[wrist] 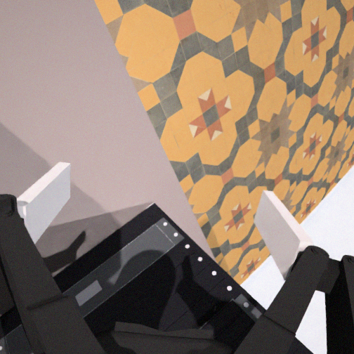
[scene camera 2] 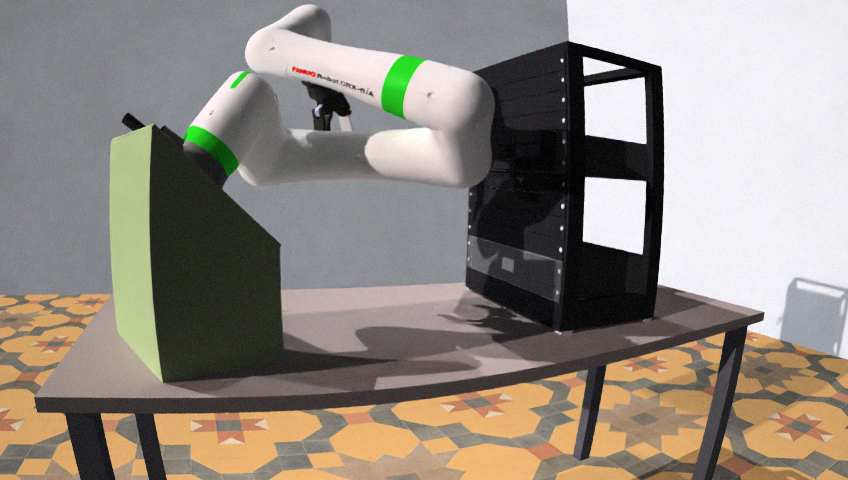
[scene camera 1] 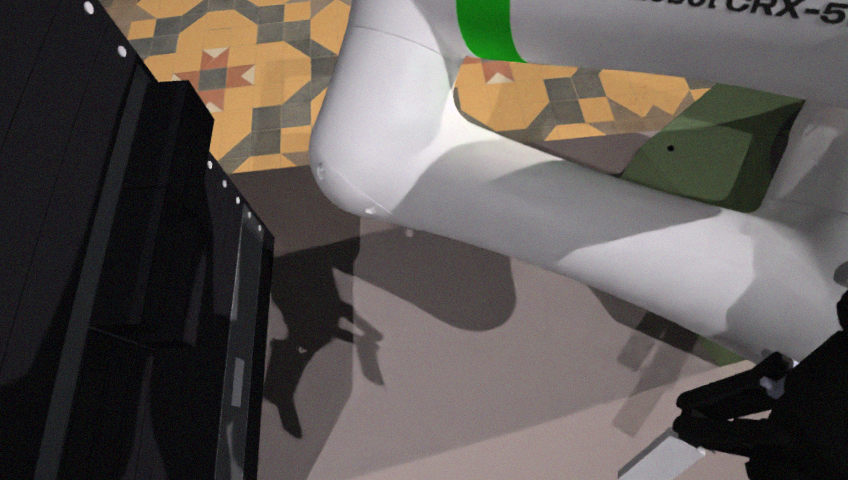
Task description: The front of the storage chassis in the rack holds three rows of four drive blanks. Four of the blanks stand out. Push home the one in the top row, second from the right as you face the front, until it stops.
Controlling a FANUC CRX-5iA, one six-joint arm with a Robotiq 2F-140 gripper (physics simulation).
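Places are measured from the arm's base along level axes (x back, y right, z up), in millimetres.
Where they show: arm's base, origin of its link: [scene camera 2: 185,186].
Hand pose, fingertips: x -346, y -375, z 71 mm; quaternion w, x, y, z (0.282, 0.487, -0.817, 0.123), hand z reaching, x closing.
Observation:
Each offset is from my fingertips to the top centre of the thing. "pt": to the spot under its first point. Level surfaces: height alone.
The black rack [scene camera 1: 35,107] [scene camera 2: 573,237] [wrist: 142,220] stands on the table. The dark storage chassis @(pt dz +52, dx -346, dy +317 mm) [scene camera 1: 169,136] [scene camera 2: 535,151] sits about mid-height in it, with part standing out from the front. It is in deep shadow and partly behind the arm in scene camera 2. The separate drive blanks, including the top-row one second from the right, cannot be told apart. My gripper [scene camera 2: 333,121] [wrist: 166,193] is open and empty, in the air well in front of the rack. In scene camera 1 its black linkage and one pale finger pad show at the lower right.
The white arm [scene camera 1: 535,202] [scene camera 2: 440,89] is folded, with its elbow close to the rack front. The green pedestal [scene camera 1: 696,154] [scene camera 2: 214,285] stands on the table @(dz -367 mm) [scene camera 1: 452,404] [scene camera 2: 345,303] [wrist: 60,90] opposite the rack. A glossy panel @(dz -212, dx -388, dy +157 mm) [scene camera 2: 529,273] [wrist: 125,265] crosses the rack's lower front.

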